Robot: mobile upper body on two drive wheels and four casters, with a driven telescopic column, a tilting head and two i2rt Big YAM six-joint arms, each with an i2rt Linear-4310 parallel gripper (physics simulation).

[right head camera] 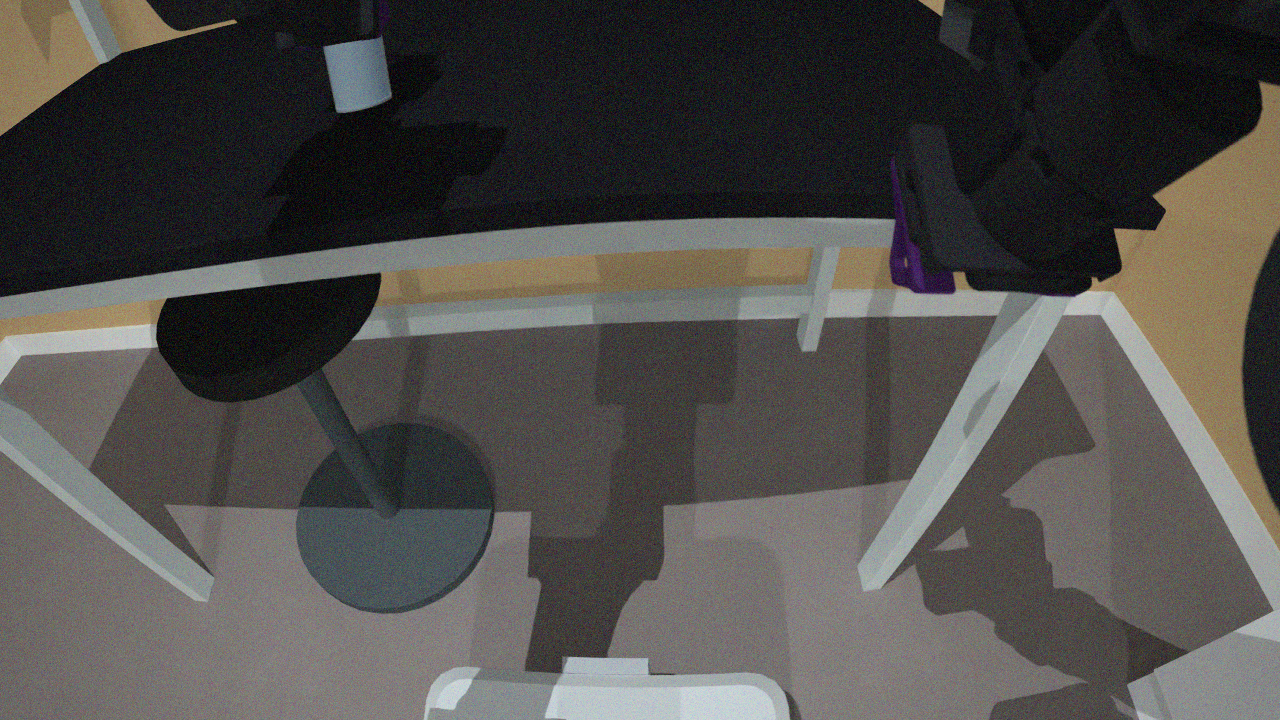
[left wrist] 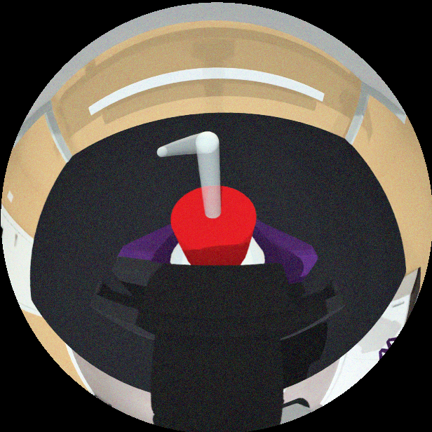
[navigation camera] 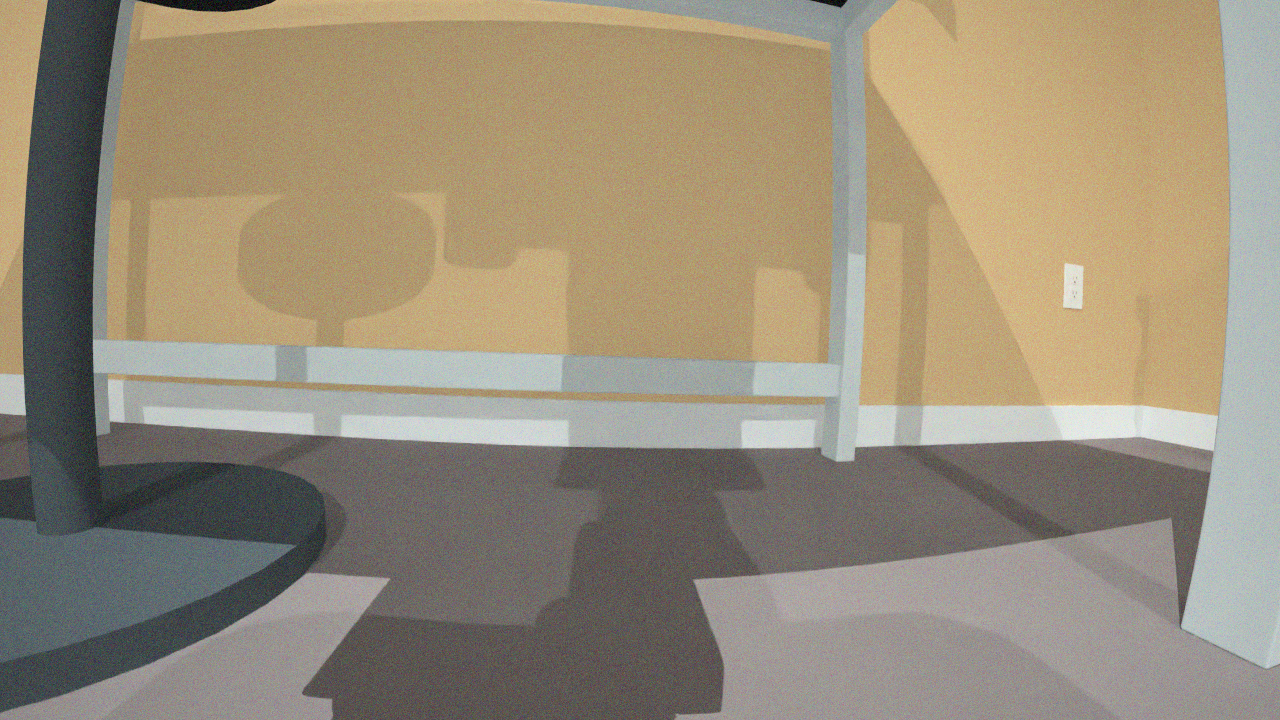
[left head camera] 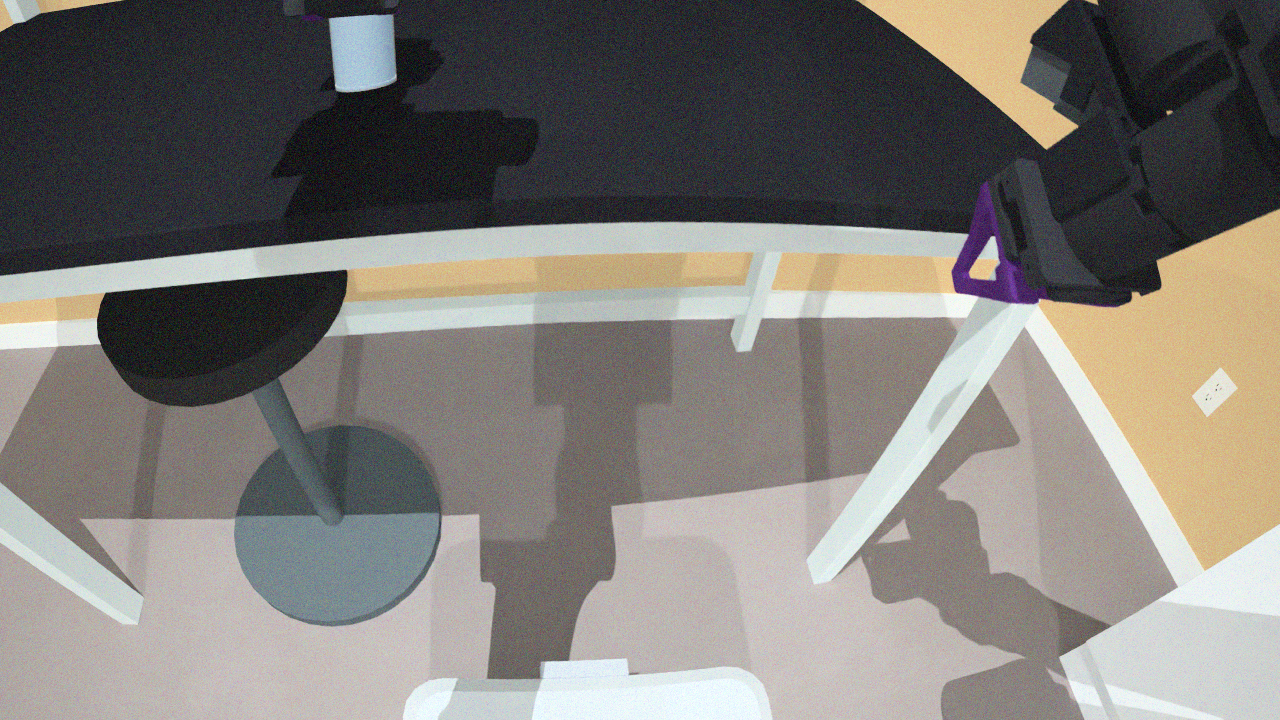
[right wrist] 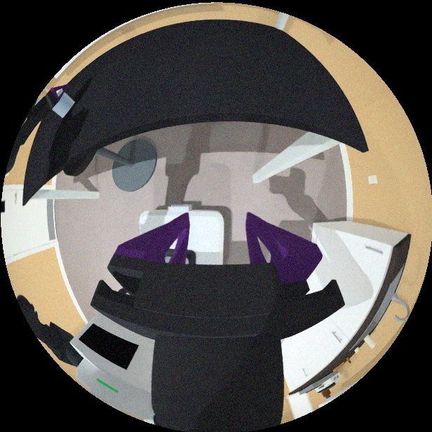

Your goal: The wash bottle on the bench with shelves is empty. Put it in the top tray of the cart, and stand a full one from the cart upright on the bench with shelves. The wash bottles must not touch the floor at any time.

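Frame: origin at the left arm's base, x ahead, y right, z down, level; centimetres.
Where they show: left gripper, fingertip midpoint: (right head camera: 367,17); right gripper, fingertip midpoint: (right head camera: 934,273) (left head camera: 984,283).
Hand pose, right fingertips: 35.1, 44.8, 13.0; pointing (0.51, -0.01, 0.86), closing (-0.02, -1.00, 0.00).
Note:
After its pixels a point has its place, as x, y, z.
A wash bottle with a pale body (left head camera: 364,53) @(64.0, 1.3, 11.7) (right head camera: 358,76) @(64.1, 1.6, 11.8) (right wrist: 63,105) and a red cap with a bent clear spout (left wrist: 213,215) is held upright or nearly so at a dark-topped table (left head camera: 671,116) @(59.5, 28.4, 16.2) (right head camera: 626,134) @(55.8, 27.2, 16.2) (left wrist: 100,200) (right wrist: 225,70). My left gripper (left head camera: 340,7) (left wrist: 217,218) is shut on it. Whether the bottle's bottom touches the table top cannot be told. Its fill level cannot be seen. My right gripper (left head camera: 984,268) @(35.1, 44.8, 13.0) (right head camera: 908,259) @(35.1, 44.8, 13.0) (right wrist: 217,218) is partly open and empty, near the table's front right corner. The cart and the bench's shelves do not show.
A round stool (left head camera: 214,358) (right head camera: 259,349) stands partly under the table, its base (navigation camera: 179,573) on the floor. A table leg (left head camera: 921,447) @(53.0, 70.8, 58.8) (navigation camera: 1244,358) @(57.3, 70.5, 85.1) stands at the right. White cabinets (right wrist: 345,265) and a grey machine (right wrist: 107,365) show in the right wrist view.

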